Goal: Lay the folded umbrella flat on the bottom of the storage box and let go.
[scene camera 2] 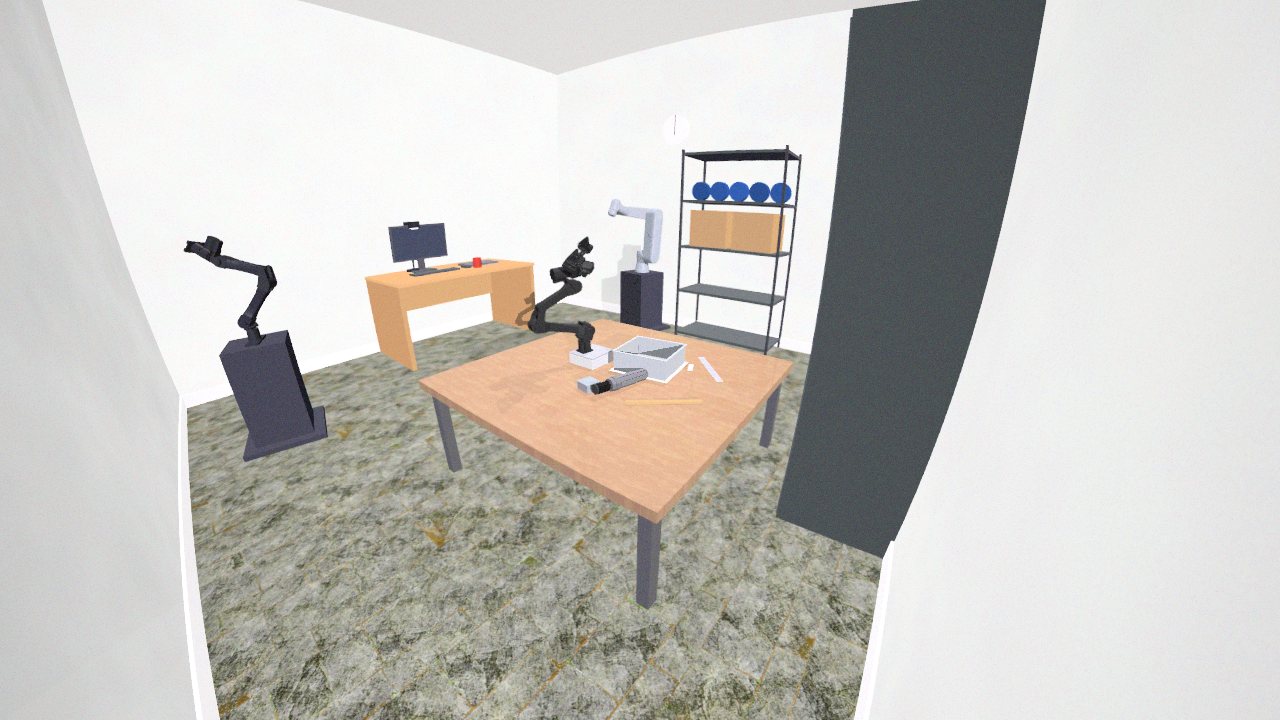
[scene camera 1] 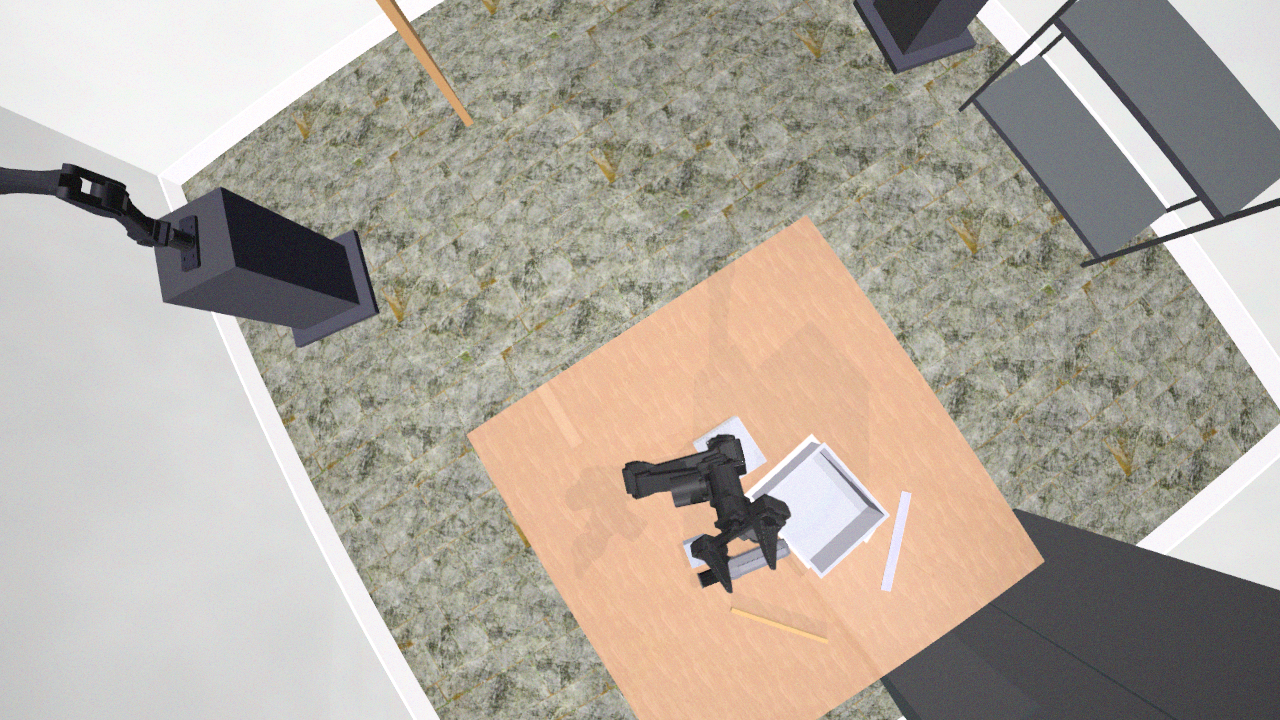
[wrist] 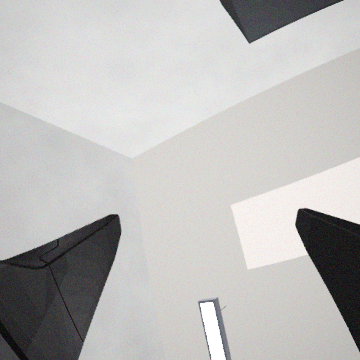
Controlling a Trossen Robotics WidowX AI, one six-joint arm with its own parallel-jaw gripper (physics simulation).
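Places are measured from the arm's base along level axes (x left, y back, z up), in millimetres.
Where they show: gripper, fingertip midpoint: point(scene camera 2: 582, 242) point(scene camera 1: 750, 581) point(wrist: 209, 221); arm's base, origin of the base link: point(scene camera 2: 584, 350) point(scene camera 1: 719, 448).
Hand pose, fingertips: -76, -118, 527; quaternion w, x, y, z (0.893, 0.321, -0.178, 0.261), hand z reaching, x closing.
Things, the pixels of their top centre, and the offset from my fingertips, as dx, dy, dz. Level surfaces: height alone.
- folded umbrella, middle of its top: point(scene camera 1: 745, 567) point(scene camera 2: 621, 374) +21, -224, -525
- table, its level: dz -583
- storage box, middle of its top: point(scene camera 1: 823, 510) point(scene camera 2: 650, 347) +277, -137, -487
- small pale block, middle of its top: point(scene camera 1: 698, 553) point(scene camera 2: 588, 381) -91, -146, -548
- yellow stick, middle of its top: point(scene camera 1: 779, 626) point(scene camera 2: 664, 400) +54, -443, -572
- white strip, middle of its top: point(scene camera 1: 896, 541) point(scene camera 2: 709, 368) +474, -344, -581
The folded umbrella point(scene camera 1: 759, 560) point(scene camera 2: 628, 380), grey with a black handle, lies on the table point(scene camera 1: 626, 573) point(scene camera 2: 554, 420) outside the storage box, beside its near left side. The storage box point(scene camera 1: 841, 541) point(scene camera 2: 666, 364) is light grey and open-topped; its visible bottom is bare in scene camera 1. My gripper point(scene camera 1: 751, 579) point(scene camera 2: 586, 242) point(wrist: 209, 221) is open and empty, raised high above the table and pointing upward. In scene camera 1 its fingers overlap the umbrella in the picture, but scene camera 2 shows them far above it. The wrist view shows walls and ceiling between the fingers.
A small pale block point(scene camera 1: 690, 551) point(scene camera 2: 586, 384) is by the umbrella's handle. A yellow stick point(scene camera 1: 778, 625) point(scene camera 2: 663, 402) lies in front, and a white strip point(scene camera 1: 896, 541) point(scene camera 2: 709, 368) lies right of the box. My arm's white base point(scene camera 1: 753, 447) point(scene camera 2: 588, 359) stands just left of the box.
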